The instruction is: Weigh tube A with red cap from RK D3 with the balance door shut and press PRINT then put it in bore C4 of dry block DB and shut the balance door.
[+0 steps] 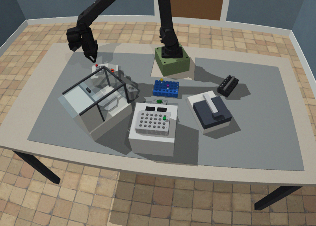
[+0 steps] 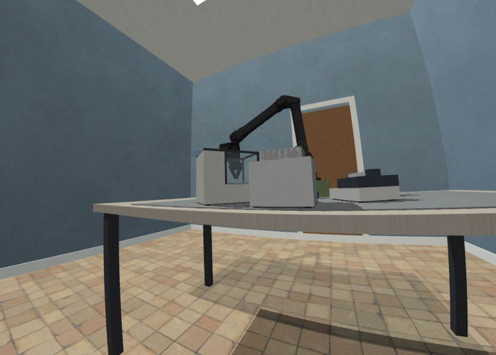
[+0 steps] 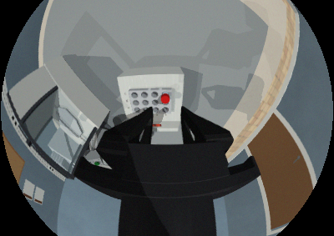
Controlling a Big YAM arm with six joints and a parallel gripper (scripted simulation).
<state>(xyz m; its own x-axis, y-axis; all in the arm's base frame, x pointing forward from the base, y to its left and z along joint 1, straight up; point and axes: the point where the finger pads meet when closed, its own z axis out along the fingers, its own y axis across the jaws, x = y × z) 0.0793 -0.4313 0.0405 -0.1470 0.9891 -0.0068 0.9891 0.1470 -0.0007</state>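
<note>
Right now the balance door is 33 cm ahead of my hand, 8 cm above it and 4 cm to the left of it. The rest, counted from my hand: blue tube rack RK (40 cm to the left, 13 cm ahead, 11 cm below); then grey well block (43 cm ahead, 34 cm to the left, 3 cm above); then spectrophotometer SP (60 cm to the left, 29 cm ahead, 6 cm below).
</note>
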